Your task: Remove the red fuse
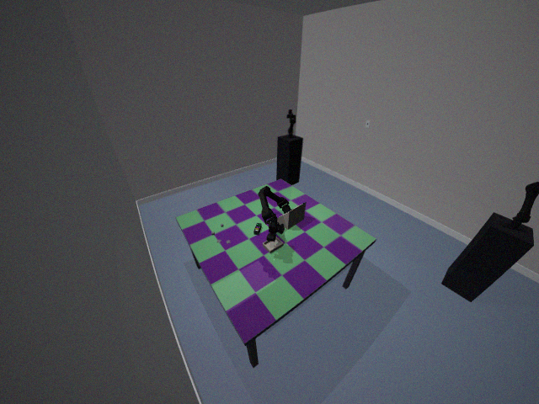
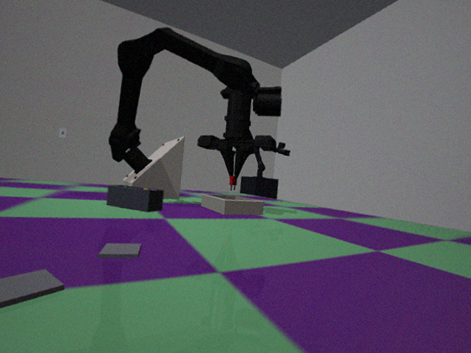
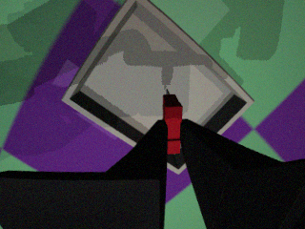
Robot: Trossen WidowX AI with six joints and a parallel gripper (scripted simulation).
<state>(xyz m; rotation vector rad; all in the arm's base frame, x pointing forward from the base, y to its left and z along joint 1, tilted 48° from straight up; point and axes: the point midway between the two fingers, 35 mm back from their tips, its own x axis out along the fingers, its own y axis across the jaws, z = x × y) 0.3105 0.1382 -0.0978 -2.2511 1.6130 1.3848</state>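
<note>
Now: the shallow beige tray 70 mm below my gripper tip.
</note>
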